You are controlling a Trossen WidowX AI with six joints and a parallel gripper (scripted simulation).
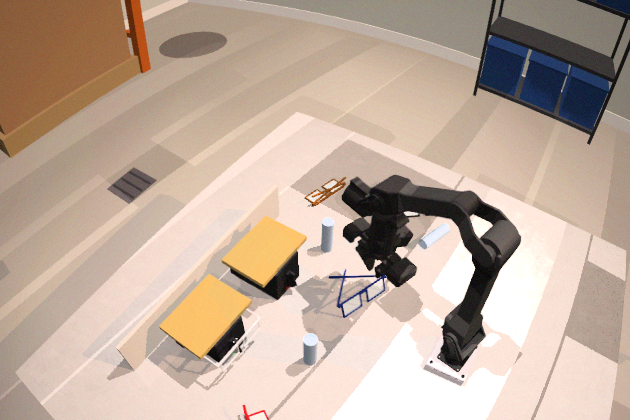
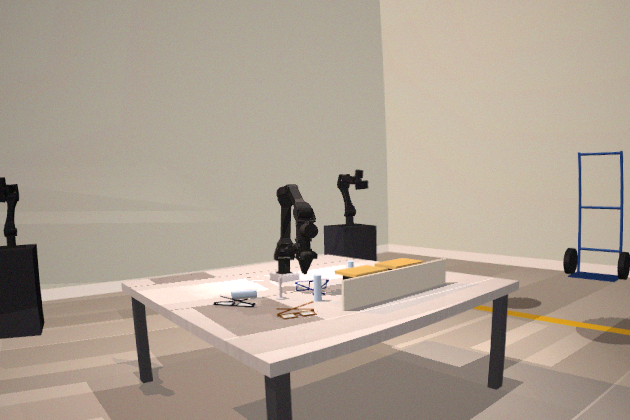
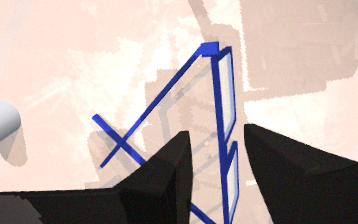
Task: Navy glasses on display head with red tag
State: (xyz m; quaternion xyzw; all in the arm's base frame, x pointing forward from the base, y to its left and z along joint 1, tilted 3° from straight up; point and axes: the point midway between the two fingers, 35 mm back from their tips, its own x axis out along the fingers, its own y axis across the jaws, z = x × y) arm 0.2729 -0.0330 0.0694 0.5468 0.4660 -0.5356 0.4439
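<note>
Right now my gripper tip is 14 cm to the left of the white post, 7 cm short of it and 5 cm above it. Also, from my gripper tip: low board: 29 cm ahead, 27 cm to the left, 2 cm below.
</note>
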